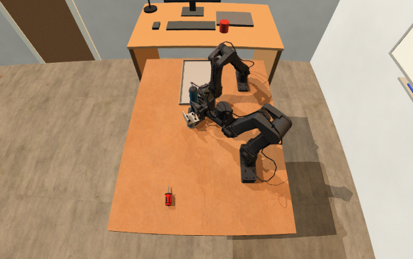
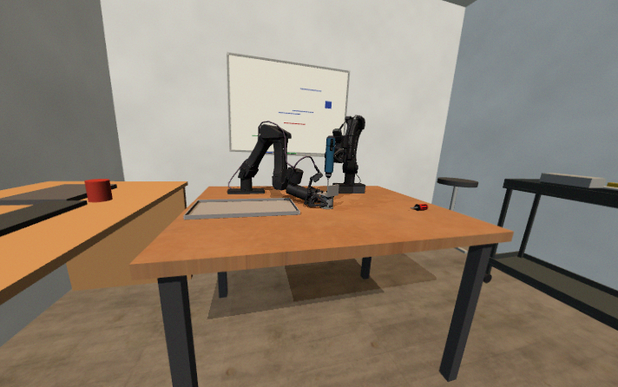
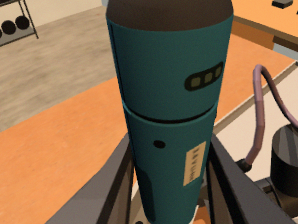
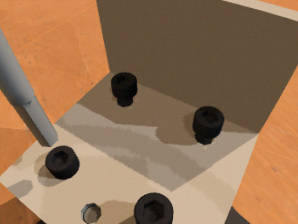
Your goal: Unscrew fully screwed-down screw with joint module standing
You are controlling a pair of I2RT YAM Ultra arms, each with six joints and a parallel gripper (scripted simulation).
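The l-shaped bracket lies 5 cm above my right hand. Round my right hand: small red screwdriver 43 cm to the left, 8 cm ahead, 1 cm below; then grey bit 8 cm above, 2 cm behind, 1 cm to the left; then grey tray 36 cm to the right, 2 cm below.
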